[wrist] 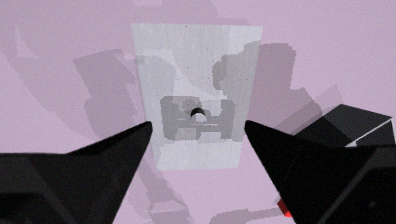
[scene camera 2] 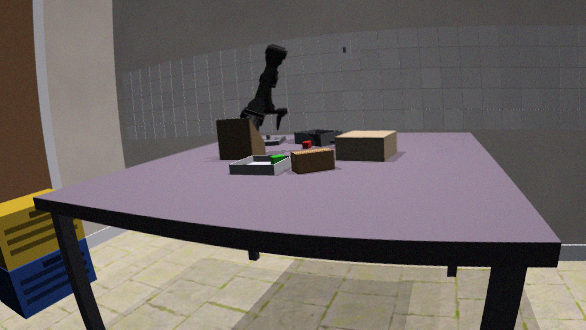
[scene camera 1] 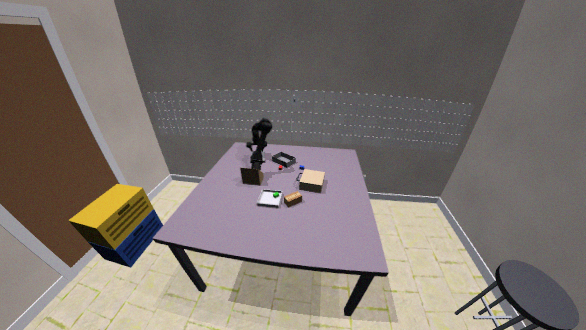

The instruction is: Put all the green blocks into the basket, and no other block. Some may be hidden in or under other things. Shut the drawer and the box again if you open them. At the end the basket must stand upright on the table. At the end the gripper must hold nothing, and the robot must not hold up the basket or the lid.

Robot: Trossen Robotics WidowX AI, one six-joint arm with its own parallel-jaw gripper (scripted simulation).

Scene:
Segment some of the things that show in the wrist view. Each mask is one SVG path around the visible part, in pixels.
The gripper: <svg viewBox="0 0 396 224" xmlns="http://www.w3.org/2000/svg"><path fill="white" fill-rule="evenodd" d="M152 122L143 122L106 139L65 154L0 153L0 224L113 224L148 147L153 132ZM246 120L244 130L248 140L296 224L396 224L396 144L332 148L251 120Z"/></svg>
A flat lid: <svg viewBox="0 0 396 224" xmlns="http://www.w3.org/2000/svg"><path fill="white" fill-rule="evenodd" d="M131 23L147 121L152 122L153 127L150 140L156 171L238 168L263 26Z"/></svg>

